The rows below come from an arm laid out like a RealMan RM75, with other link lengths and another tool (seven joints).
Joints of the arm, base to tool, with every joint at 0 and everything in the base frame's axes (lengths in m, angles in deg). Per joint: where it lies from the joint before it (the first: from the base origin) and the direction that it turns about. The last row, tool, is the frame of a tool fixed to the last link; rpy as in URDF.
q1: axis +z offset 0 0 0.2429
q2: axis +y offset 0 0 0
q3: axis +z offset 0 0 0.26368
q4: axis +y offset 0 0 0
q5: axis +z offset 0 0 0.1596
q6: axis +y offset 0 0 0
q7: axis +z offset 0 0 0.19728
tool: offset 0.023 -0.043 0.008 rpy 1.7 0 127.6
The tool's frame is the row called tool.
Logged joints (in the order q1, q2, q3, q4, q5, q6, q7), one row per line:
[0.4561, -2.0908, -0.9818, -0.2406, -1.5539, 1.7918, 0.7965]
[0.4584, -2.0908, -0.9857, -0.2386, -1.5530, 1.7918, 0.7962]
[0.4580, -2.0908, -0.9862, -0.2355, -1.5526, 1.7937, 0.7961]
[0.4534, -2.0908, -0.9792, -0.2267, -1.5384, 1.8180, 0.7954]
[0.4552, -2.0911, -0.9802, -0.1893, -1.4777, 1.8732, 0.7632]
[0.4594, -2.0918, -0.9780, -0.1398, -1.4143, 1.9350, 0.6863]
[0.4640, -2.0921, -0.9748, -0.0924, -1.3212, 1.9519, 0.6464]
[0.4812, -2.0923, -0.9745, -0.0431, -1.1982, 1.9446, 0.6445]
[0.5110, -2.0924, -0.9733, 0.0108, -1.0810, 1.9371, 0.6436]
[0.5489, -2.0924, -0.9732, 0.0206, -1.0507, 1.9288, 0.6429]
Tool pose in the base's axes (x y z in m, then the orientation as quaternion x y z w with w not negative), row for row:
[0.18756, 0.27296, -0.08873, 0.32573, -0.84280, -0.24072, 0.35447]
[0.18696, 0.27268, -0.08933, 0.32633, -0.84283, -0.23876, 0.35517]
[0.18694, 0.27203, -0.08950, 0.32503, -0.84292, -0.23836, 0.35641]
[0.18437, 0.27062, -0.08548, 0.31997, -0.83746, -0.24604, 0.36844]
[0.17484, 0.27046, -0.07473, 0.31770, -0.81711, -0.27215, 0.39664]
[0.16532, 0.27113, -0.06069, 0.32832, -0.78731, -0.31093, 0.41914]
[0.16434, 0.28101, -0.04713, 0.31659, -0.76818, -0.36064, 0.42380]
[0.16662, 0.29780, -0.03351, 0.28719, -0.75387, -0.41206, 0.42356]
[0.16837, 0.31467, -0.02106, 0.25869, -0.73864, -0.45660, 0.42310]
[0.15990, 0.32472, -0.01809, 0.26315, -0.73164, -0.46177, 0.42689]
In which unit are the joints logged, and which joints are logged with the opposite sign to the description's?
The joints are logged in radians. Opposite sign: q2, q6.
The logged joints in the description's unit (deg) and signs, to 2 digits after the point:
[26.13, 119.79, -56.25, -13.79, -89.03, -102.66, 45.64]
[26.26, 119.79, -56.48, -13.67, -88.98, -102.66, 45.62]
[26.24, 119.79, -56.51, -13.49, -88.96, -102.77, 45.61]
[25.98, 119.79, -56.10, -12.99, -88.14, -104.16, 45.57]
[26.08, 119.81, -56.16, -10.85, -84.67, -107.33, 43.73]
[26.32, 119.85, -56.04, -8.01, -81.03, -110.87, 39.32]
[26.59, 119.87, -55.85, -5.29, -75.70, -111.84, 37.04]
[27.57, 119.88, -55.83, -2.47, -68.65, -111.42, 36.93]
[29.28, 119.89, -55.77, 0.62, -61.94, -110.99, 36.88]
[31.45, 119.89, -55.76, 1.18, -60.20, -110.51, 36.84]

